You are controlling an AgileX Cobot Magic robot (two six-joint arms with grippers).
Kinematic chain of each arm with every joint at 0, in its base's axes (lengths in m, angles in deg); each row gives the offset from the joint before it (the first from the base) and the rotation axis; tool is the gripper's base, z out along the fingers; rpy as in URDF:
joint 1: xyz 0 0 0.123 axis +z
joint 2: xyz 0 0 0 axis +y
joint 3: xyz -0.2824 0 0.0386 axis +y
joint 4: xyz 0.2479 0 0.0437 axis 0.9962 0 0.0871
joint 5: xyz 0 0 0 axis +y
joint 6: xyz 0.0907 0 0.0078 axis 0.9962 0 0.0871
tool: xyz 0 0 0 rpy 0 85 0
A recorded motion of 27 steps. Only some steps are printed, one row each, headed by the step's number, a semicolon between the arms.
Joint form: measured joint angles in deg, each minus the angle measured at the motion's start. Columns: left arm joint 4, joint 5, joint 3, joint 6, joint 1, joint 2; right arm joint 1, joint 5, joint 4, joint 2, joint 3, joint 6.
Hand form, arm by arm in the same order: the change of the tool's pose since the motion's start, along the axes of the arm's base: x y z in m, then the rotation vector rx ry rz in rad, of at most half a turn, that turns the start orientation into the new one. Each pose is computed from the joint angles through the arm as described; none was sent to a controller.
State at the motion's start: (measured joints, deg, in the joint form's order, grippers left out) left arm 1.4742 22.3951 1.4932 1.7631 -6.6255 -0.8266; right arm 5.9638 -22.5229 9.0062 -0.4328 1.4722 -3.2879
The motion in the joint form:
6: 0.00 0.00 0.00 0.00 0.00 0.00; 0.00 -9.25 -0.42 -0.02 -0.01 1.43
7: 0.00 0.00 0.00 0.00 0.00 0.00; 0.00 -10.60 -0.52 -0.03 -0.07 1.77
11: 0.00 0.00 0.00 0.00 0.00 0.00; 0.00 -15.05 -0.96 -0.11 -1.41 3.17
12: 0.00 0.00 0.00 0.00 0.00 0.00; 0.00 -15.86 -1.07 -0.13 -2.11 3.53
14: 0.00 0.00 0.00 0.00 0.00 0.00; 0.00 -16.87 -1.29 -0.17 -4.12 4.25
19: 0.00 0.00 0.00 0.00 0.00 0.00; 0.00 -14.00 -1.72 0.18 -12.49 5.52
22: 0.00 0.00 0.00 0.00 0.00 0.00; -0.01 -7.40 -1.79 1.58 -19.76 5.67
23: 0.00 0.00 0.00 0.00 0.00 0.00; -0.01 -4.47 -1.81 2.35 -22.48 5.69
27: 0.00 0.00 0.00 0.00 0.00 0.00; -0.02 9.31 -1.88 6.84 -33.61 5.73
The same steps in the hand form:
6: 0.0000 0.0000 0.0000 0.0000 0.0000 0.0000; -0.0074 -0.0025 0.0125 0.0325 -0.1593 -0.0124
7: 0.0000 0.0000 0.0000 0.0000 0.0000 0.0000; -0.0088 -0.0028 0.0146 0.0385 -0.1838 -0.0125
11: 0.0000 0.0000 0.0000 0.0000 0.0000 0.0000; -0.0158 -0.0040 0.0275 0.0622 -0.2854 -0.0088
12: 0.0000 0.0000 0.0000 0.0000 0.0000 0.0000; -0.0180 -0.0042 0.0323 0.0683 -0.3120 -0.0067
14: 0.0000 0.0000 0.0000 0.0000 0.0000 0.0000; -0.0234 -0.0048 0.0443 0.0802 -0.3652 -0.0005
19: 0.0000 0.0000 0.0000 0.0000 0.0000 0.0000; -0.0399 -0.0056 0.0850 0.0993 -0.4553 0.0220
22: 0.0000 0.0000 0.0000 0.0000 0.0000 0.0000; -0.0486 -0.0053 0.1147 0.0974 -0.4434 0.0376
23: 0.0000 0.0000 0.0000 0.0000 0.0000 0.0000; -0.0508 -0.0050 0.1251 0.0948 -0.4267 0.0437
27: 0.0000 0.0000 0.0000 0.0000 0.0000 0.0000; -0.0538 -0.0027 0.1641 0.0760 -0.3043 0.0693

